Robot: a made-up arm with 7 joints.
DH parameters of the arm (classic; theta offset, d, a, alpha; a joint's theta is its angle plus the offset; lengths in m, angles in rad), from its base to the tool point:
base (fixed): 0 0.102 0 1.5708
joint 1: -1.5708 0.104 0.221 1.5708
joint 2: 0 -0.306 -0.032 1.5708
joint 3: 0 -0.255 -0.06 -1.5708
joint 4: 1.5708 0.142 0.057 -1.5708
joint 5: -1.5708 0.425 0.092 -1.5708
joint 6: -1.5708 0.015 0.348 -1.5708
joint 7: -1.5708 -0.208 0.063 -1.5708
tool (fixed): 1.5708 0.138 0 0
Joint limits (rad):
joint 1: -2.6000..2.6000
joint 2: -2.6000..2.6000
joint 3: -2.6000..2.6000
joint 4: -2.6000..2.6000
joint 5: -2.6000..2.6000
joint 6: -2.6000..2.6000
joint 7: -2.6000..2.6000
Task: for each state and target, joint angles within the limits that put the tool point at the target. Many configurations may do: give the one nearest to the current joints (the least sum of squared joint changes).
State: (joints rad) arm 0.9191 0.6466 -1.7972 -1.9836 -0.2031 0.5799 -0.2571
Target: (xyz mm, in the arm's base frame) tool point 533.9 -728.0 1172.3
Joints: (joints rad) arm 1.2097 0.3480 -1.9110 -2.5745 -0.0079 0.8068 -0.0870
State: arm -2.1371 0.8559 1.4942 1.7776 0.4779 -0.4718 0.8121
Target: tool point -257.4 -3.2 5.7
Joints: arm -1.4356 0.6626 1.8431 1.5452 0.8337 -1.2857 1.1334
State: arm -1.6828 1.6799 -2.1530 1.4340 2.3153 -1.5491 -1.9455
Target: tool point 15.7 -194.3 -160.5
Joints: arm -1.1807 1.7165 -2.1359 1.1042 2.2499 -1.9993 -2.2745
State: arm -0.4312 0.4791 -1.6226 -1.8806 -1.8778 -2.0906 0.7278
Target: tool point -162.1 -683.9 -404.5
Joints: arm -0.9857 0.5092 -1.0526 -1.5649 -2.3552 -1.6990 0.5328
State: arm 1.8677 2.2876 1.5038 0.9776 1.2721 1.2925 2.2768
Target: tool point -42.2 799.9 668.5
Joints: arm 2.0041 1.7268 0.7885 0.6803 1.1015 1.6537 2.2487
